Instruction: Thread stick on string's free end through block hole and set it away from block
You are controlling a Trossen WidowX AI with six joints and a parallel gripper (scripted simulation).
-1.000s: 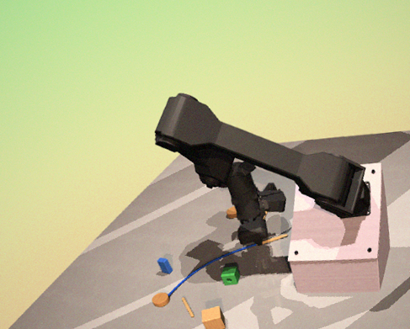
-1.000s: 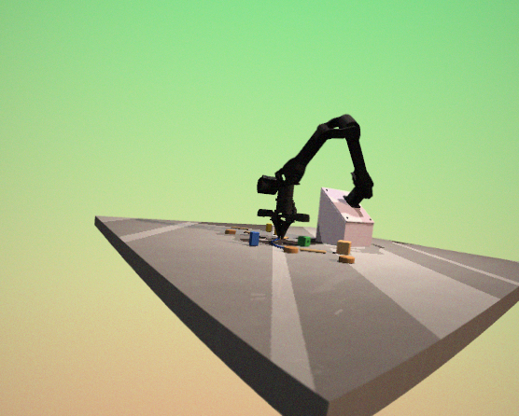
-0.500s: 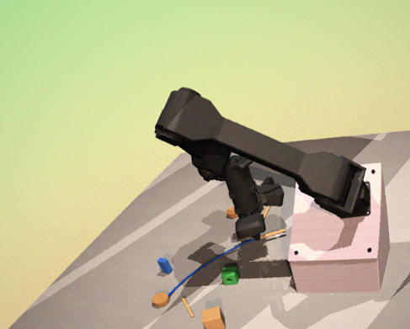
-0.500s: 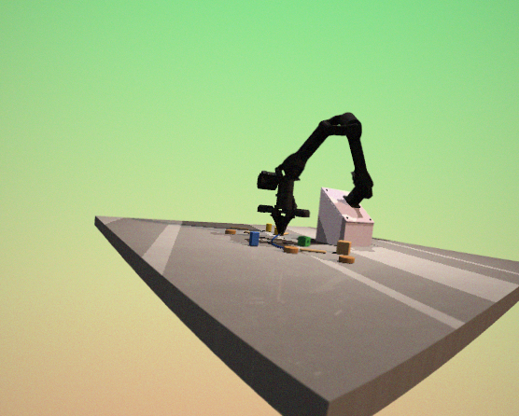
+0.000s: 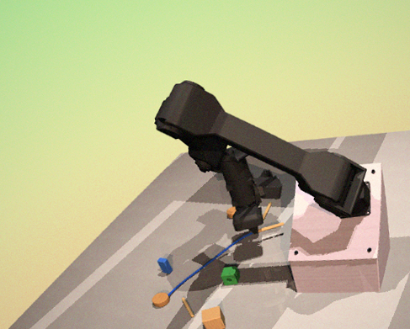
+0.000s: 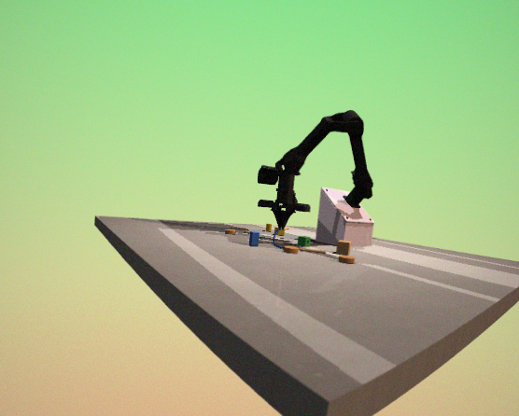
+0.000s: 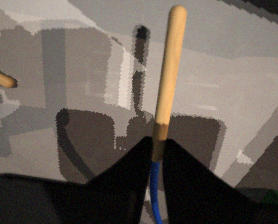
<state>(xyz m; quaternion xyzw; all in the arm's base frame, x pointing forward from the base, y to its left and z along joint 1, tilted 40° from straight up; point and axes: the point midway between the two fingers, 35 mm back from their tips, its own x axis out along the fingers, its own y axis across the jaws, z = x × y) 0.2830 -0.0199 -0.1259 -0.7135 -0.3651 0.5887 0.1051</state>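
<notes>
My gripper tip is now 20 mm short of the green block, 130 mm to the right of it and 20 mm above it. The rest, counted from my gripper tip: round wooden button (160 mm ahead, 220 mm to the left, 30 mm below); then thin wooden stick (10 mm behind, 10 mm to the right); then blue block (210 mm ahead, 110 mm to the left, 20 mm below).
</notes>
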